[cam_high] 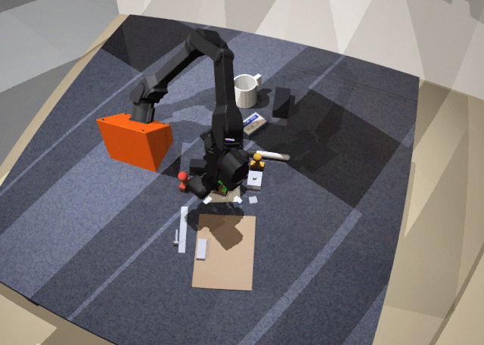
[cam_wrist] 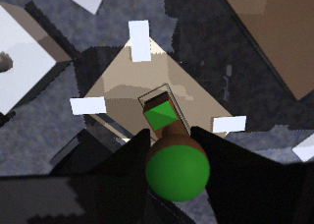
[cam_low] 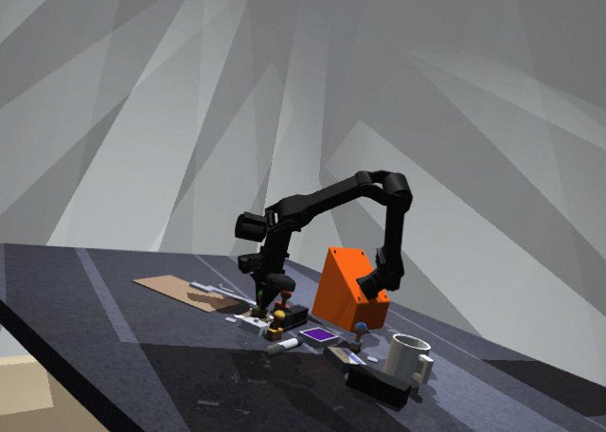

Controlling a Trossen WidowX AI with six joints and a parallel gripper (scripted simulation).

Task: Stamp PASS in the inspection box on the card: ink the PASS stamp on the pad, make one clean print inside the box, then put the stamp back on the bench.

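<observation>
Now: gripper tip right at the green-knobbed stamp. Round my gripper tip: red-knobbed stamp: 110 mm behind; black box: 70 mm to the left, 40 mm behind, 10 mm below; card: 30 mm below, 10 mm ahead.
</observation>
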